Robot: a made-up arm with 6 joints.
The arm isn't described. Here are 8 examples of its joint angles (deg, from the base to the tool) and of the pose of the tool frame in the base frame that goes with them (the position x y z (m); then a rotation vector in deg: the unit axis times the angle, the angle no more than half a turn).
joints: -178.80 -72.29 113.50 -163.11 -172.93 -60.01
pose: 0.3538 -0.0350 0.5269 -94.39 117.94 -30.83
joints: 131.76 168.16 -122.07 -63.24 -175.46 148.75
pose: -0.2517 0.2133 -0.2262 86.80 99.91 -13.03
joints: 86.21 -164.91 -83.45 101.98 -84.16 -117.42
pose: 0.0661 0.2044 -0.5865 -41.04 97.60 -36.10
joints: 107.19 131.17 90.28 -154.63 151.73 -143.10
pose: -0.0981 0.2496 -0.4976 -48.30 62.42 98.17
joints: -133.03 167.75 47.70 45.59 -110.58 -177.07
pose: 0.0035 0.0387 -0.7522 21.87 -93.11 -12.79
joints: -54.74 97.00 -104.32 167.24 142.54 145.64
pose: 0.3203 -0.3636 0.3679 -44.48 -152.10 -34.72
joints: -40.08 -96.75 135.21 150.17 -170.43 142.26
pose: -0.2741 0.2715 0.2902 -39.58 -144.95 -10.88
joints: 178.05 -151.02 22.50 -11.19 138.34 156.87
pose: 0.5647 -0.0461 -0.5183 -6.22 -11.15 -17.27
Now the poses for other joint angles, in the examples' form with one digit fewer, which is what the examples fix.
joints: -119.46 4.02 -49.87 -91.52 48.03 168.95
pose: 0.112 0.261 1.028 -50.5 -38.4 -18.5
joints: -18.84 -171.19 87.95 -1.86 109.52 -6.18
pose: -0.395 0.173 -0.307 4.8 26.1 -24.4
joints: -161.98 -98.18 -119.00 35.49 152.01 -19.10
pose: 0.421 0.069 -0.207 72.4 28.2 120.9
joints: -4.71 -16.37 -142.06 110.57 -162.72 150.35
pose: -0.279 0.036 0.424 20.8 8.3 31.6
